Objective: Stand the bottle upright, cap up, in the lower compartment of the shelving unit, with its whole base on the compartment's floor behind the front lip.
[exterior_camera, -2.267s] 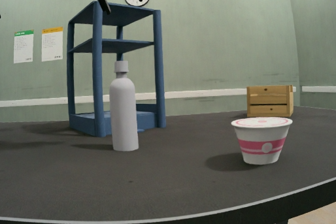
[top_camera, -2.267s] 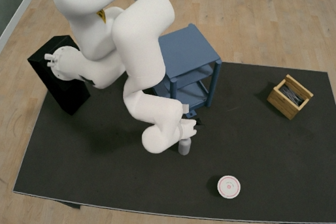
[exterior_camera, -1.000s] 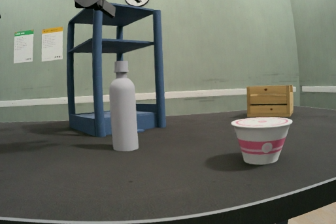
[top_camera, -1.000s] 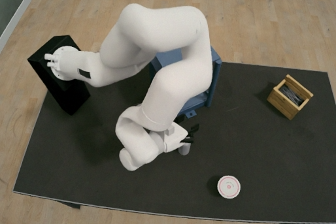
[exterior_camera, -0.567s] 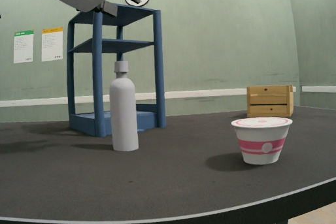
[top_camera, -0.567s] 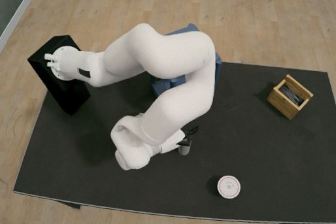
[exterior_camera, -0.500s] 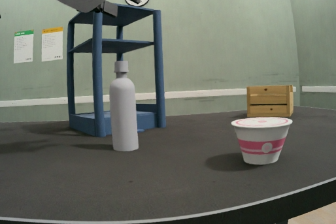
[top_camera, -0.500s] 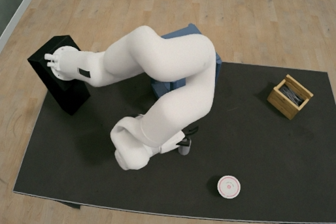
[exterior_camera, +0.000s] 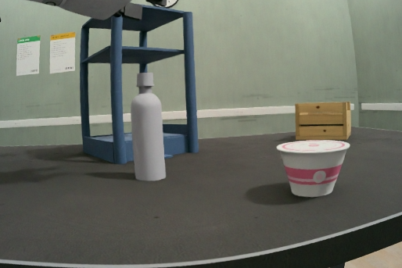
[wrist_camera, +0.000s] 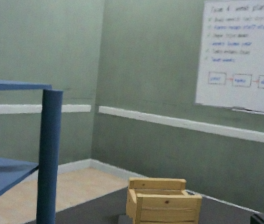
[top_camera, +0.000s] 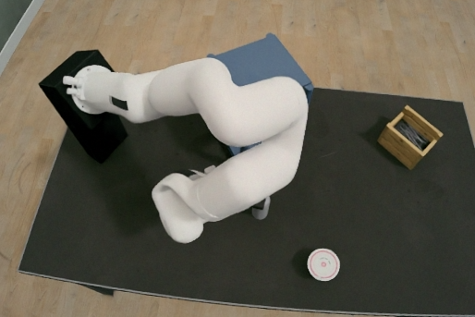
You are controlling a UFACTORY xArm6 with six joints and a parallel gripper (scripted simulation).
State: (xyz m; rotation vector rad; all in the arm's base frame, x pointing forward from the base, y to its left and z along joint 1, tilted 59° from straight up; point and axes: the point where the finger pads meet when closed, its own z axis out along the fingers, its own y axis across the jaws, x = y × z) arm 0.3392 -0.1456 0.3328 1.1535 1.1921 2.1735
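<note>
Right now my hand is 180 mm above the bottle. Also, from my hand: pink cup: 260 mm below, 240 mm to the right, 90 mm ahead; shelving unit: 280 mm to the left, 110 mm below, 110 mm ahead; wooden crate: 600 mm ahead, 240 mm below.
</note>
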